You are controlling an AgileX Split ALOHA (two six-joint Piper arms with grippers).
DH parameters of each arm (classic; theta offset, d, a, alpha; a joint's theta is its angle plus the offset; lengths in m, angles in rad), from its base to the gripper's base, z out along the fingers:
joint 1: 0 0.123 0 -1.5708
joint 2: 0.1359 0 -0.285 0
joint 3: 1.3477 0 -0.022 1.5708
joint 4: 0 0.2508 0 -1.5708
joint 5: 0 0 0.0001 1.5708
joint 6: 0 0.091 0 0
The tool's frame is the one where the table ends.
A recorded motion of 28 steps. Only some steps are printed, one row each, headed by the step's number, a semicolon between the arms.
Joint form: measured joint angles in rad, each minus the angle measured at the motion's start. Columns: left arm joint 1, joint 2, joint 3, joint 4, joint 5, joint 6; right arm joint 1, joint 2, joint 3, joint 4, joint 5, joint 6.
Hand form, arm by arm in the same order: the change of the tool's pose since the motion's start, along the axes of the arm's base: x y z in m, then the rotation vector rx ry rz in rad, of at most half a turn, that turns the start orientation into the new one. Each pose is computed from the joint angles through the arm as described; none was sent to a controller.
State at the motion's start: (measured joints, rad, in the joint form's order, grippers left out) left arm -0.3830 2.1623 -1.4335 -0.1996 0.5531 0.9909; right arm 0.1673 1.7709 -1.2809 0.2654 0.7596 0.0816
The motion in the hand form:
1: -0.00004 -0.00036 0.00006 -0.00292 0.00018 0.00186; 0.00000 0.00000 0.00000 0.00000 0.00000 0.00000
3: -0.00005 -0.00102 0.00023 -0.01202 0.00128 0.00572; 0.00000 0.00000 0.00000 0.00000 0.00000 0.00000
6: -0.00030 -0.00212 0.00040 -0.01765 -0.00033 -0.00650; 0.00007 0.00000 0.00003 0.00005 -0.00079 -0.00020
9: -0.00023 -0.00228 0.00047 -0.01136 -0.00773 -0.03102; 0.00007 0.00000 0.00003 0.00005 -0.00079 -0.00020
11: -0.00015 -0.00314 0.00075 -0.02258 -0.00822 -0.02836; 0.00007 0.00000 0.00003 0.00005 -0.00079 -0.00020
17: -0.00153 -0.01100 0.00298 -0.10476 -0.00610 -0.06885; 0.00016 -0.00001 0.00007 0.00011 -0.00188 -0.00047
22: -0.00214 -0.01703 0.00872 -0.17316 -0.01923 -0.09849; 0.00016 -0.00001 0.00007 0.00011 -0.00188 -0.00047
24: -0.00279 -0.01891 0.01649 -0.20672 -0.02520 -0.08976; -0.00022 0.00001 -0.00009 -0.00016 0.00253 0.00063
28: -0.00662 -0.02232 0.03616 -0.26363 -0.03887 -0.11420; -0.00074 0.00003 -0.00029 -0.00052 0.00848 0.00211
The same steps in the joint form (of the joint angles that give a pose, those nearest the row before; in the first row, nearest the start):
1: -0.0004 0.0000 0.0000 -0.0036 -0.0009 0.0000; 0.0000 0.0000 0.0000 0.0000 0.0000 0.0000
3: -0.0005 0.0000 0.0000 -0.0173 -0.0028 0.0051; 0.0000 0.0000 0.0000 0.0000 0.0000 0.0000
6: -0.0012 0.0000 0.0000 -0.0344 -0.0038 0.0289; 0.0000 0.0000 0.0000 0.0000 -0.0008 0.0000
9: -0.0012 0.0000 0.0000 -0.0376 -0.0050 0.0578; 0.0000 0.0000 0.0000 0.0000 -0.0008 0.0000
11: -0.0012 0.0000 0.0000 -0.0557 -0.0083 0.0675; 0.0000 0.0000 0.0000 0.0000 -0.0008 0.0000
17: -0.0012 0.0000 0.0000 -0.2313 -0.0083 0.2292; 0.0000 0.0000 0.0000 0.0000 -0.0019 0.0000
22: -0.0012 -0.0074 0.0000 -0.3697 -0.0063 0.3559; 0.0000 0.0000 0.0000 0.0000 -0.0019 0.0000
24: -0.0012 -0.0232 0.0000 -0.4137 -0.0006 0.3728; 0.0000 0.0000 0.0000 0.0000 0.0026 0.0000
28: -0.0012 -0.0653 0.0000 -0.4902 0.0341 0.4325; 0.0000 0.0000 0.0000 0.0000 0.0088 0.0000

